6 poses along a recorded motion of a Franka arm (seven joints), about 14 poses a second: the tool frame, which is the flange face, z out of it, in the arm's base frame.
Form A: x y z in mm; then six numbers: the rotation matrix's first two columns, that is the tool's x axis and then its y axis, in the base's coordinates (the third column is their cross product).
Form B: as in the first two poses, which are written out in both.
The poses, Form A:
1: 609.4 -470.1 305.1 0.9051 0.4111 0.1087 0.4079 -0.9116 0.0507
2: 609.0 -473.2 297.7 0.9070 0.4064 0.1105 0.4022 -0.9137 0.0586
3: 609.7 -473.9 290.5 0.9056 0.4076 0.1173 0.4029 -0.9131 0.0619
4: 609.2 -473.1 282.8 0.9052 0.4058 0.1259 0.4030 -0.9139 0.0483
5: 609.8 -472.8 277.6 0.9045 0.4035 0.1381 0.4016 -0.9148 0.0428
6: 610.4 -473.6 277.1 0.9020 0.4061 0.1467 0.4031 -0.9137 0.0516
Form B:
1: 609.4 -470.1 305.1; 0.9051 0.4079 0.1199; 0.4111 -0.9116 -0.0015; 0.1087 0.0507 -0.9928
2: 609.0 -473.2 297.7; 0.9070 0.4022 0.1248; 0.4064 -0.9137 -0.0087; 0.1105 0.0586 -0.9922
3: 609.7 -473.9 290.5; 0.9056 0.4029 0.1323; 0.4076 -0.9131 -0.0088; 0.1173 0.0619 -0.9911
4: 609.2 -473.1 282.8; 0.9052 0.4030 0.1347; 0.4058 -0.9139 0.0070; 0.1259 0.0483 -0.9908
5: 609.8 -472.8 277.6; 0.9045 0.4016 0.1436; 0.4035 -0.9148 0.0167; 0.1381 0.0428 -0.9895
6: 610.4 -473.6 277.1; 0.9020 0.4031 0.1550; 0.4061 -0.9137 0.0126; 0.1467 0.0516 -0.9879
